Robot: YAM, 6 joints.
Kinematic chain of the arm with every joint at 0, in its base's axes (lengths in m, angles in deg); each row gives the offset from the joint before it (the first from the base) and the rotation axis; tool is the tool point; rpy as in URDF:
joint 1: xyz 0 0 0.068 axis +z
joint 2: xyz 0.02 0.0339 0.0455 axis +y
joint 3: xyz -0.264 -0.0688 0 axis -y
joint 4: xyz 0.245 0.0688 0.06 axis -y
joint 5: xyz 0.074 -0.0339 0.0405 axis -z
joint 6: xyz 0.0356 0 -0.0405 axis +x
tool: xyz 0 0 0 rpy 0 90 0
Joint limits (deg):
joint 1: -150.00..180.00
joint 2: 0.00..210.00
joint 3: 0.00..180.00
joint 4: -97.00..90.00
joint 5: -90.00..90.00
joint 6: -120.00..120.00
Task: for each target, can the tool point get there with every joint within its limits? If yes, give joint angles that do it. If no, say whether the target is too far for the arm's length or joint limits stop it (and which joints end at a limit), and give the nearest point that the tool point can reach.
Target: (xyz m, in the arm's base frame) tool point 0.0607 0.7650 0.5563
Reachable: no: too far | nearest point 0.0442 0.5567 0.4325 | short by 0.243 m
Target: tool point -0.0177 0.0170 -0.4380
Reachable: no: joint limits stop it (at a limit: joint 2) | nearest point -0.0564 0.0541 -0.3377 | short by 0.114 m
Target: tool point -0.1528 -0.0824 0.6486
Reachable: yes | joints 19.46 49.49 139.34 -23.62 48.66 70.21
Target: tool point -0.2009 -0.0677 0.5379
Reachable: yes | joints 9.77 18.75 92.67 9.35 66.57 -3.33
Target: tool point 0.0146 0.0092 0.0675
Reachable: yes | joints -30.95 164.98 15.44 -65.91 -25.63 -81.75
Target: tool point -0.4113 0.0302 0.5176
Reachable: yes | joints -0.95 33.01 159.68 -27.61 -40.98 -12.70
